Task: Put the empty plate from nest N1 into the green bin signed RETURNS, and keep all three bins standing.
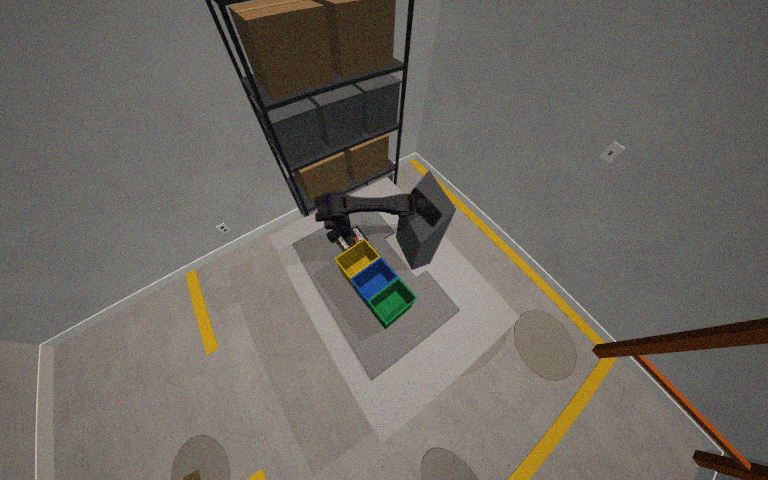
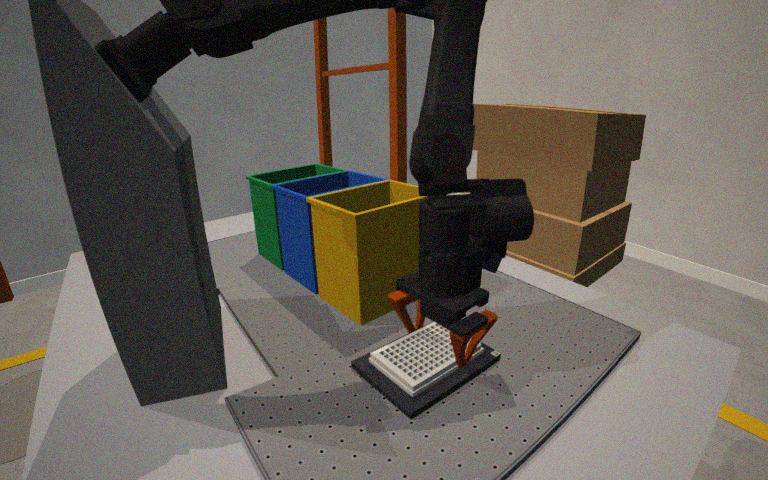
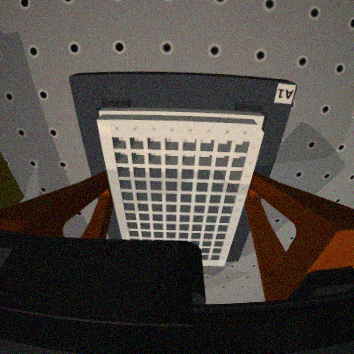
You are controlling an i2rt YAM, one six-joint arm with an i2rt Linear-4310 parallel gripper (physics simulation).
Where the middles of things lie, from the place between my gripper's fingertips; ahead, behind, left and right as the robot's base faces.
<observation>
Right now the white plate (image 2: 415,362) is 2 cm behind my hand and 1 cm above it. From my hand the other things lie so: yellow bin (image 2: 365,238) 7 cm ahead, 19 cm to the left, 8 cm above; blue bin (image 2: 294,214) 8 cm ahead, 32 cm to the left, 8 cm above; green bin (image 2: 264,205) 8 cm ahead, 45 cm to the left, 8 cm above.
</observation>
